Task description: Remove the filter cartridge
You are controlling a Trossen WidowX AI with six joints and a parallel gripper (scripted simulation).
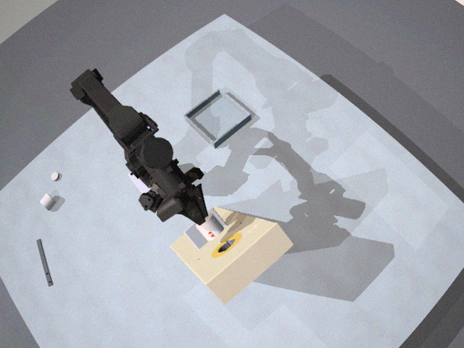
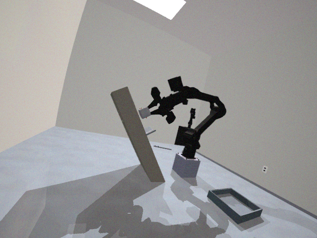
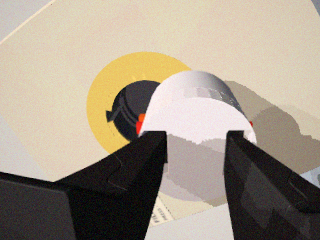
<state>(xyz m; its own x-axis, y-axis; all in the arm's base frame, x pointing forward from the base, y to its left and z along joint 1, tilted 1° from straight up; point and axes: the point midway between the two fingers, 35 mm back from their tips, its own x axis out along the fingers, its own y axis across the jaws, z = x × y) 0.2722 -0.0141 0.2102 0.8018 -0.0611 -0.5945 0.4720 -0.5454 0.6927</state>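
The round filter cartridge lies 10 mm ahead of my gripper tip and 10 mm below it. The rest, counted from my gripper tip: tray (340 mm behind, 310 mm to the left, 280 mm below).
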